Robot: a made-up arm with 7 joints.
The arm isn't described. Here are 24 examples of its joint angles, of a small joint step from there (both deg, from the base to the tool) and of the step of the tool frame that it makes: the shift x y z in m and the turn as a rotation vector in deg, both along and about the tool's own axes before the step.
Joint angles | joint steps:
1: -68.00 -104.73 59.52 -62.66 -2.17 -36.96 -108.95 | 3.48 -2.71 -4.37 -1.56 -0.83 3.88 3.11
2: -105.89 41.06 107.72 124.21 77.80 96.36 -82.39 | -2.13 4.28 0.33 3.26 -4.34 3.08 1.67
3: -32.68 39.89 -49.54 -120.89 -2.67 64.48 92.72 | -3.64 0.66 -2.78 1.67 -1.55 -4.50 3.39
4: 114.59 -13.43 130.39 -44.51 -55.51 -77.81 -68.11 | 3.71 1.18 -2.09 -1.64 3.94 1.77 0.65
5: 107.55 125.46 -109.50 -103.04 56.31 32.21 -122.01 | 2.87 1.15 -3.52 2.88 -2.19 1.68 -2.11
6: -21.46 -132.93 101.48 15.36 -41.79 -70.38 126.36 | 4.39 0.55 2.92 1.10 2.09 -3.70 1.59
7: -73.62 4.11 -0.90 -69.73 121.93 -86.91 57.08 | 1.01 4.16 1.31 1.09 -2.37 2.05 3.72
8: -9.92 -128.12 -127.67 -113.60 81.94 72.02 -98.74 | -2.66 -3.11 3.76 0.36 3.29 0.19 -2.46
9: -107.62 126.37 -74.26 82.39 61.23 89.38 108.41 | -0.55 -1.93 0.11 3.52 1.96 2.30 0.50
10: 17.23 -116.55 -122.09 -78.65 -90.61 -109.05 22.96 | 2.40 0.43 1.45 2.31 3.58 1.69 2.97
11: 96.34 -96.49 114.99 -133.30 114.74 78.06 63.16 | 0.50 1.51 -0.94 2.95 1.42 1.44 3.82
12: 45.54 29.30 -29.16 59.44 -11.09 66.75 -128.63 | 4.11 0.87 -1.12 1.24 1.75 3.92 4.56
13: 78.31 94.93 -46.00 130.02 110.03 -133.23 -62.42 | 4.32 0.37 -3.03 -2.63 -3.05 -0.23 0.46
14: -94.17 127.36 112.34 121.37 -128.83 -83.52 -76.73 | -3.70 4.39 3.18 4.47 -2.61 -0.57 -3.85
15: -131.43 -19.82 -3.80 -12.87 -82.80 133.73 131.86 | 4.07 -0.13 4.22 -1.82 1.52 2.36 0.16
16: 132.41 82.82 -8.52 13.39 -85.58 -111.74 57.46 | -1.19 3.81 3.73 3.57 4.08 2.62 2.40
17: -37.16 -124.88 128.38 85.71 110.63 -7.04 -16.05 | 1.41 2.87 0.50 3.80 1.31 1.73 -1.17
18: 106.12 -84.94 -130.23 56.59 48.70 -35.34 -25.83 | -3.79 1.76 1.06 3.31 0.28 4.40 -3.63
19: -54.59 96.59 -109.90 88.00 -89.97 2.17 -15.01 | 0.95 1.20 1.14 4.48 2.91 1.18 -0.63
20: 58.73 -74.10 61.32 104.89 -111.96 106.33 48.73 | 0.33 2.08 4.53 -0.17 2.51 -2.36 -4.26
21: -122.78 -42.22 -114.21 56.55 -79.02 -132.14 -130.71 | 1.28 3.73 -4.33 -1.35 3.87 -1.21 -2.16
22: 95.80 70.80 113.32 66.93 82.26 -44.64 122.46 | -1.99 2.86 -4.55 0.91 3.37 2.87 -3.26
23: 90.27 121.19 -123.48 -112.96 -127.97 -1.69 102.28 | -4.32 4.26 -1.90 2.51 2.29 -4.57 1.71
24: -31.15 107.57 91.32 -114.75 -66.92 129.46 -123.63 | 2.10 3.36 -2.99 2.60 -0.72 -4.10 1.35
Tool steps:
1: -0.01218 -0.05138 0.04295 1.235 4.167 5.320
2: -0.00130 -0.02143 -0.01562 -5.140 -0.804 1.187
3: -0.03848 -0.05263 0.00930 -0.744 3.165 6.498
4: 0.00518 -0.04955 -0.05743 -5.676 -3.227 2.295
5: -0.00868 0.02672 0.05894 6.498 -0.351 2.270
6: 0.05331 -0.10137 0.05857 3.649 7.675 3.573
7: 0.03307 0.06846 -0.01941 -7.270 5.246 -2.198
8: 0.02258 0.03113 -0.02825 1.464 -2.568 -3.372
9: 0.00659 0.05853 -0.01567 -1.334 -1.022 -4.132
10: -0.01489 -0.01226 0.02550 1.389 3.165 0.660
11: 0.01931 0.03683 0.03364 -1.981 5.451 -1.881
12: 0.06503 -0.00475 -0.02619 1.272 0.417 -0.122
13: -0.03045 0.07885 0.10929 9.810 3.402 0.315
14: 0.03282 0.02729 -0.03217 -3.112 -5.543 1.176
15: 0.03421 -0.02722 -0.05447 3.542 -4.190 1.658
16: 0.00321 -0.02289 0.03283 3.506 7.560 -1.419
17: 0.00378 -0.00393 -0.03154 -3.979 2.052 2.323
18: -0.05031 0.01141 -0.03827 -3.650 -2.314 7.467
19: 0.00764 0.00462 0.01976 4.321 2.477 -1.174
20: -0.02746 -0.01345 -0.08375 -4.865 -6.647 5.154
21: -0.00010 0.01223 -0.07643 -1.908 -6.432 -3.174
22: 0.00603 0.02086 -0.01801 0.002 -0.558 -1.249
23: -0.03147 -0.10937 -0.01276 -2.355 0.785 10.095
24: 0.02251 -0.01082 -0.03845 0.006 -2.492 -2.849
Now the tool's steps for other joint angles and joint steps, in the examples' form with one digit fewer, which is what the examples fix.
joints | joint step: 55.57 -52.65 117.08 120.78 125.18 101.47 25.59 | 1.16 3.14 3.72 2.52 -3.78 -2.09 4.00
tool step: 0.0252 0.0000 0.0376 1.13 1.12 -0.39
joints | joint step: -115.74 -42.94 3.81 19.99 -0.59 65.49 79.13 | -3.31 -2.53 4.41 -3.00 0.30 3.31 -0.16
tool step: 0.0813 0.0564 0.0380 -2.15 5.92 -4.13
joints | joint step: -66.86 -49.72 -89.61 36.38 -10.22 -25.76 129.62 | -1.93 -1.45 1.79 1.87 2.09 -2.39 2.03
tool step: 0.0018 -0.0195 0.0391 -0.89 3.45 1.21
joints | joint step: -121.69 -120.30 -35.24 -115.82 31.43 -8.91 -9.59 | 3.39 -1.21 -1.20 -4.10 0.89 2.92 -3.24
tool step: 0.0339 0.0006 -0.0189 0.14 -4.46 -4.84
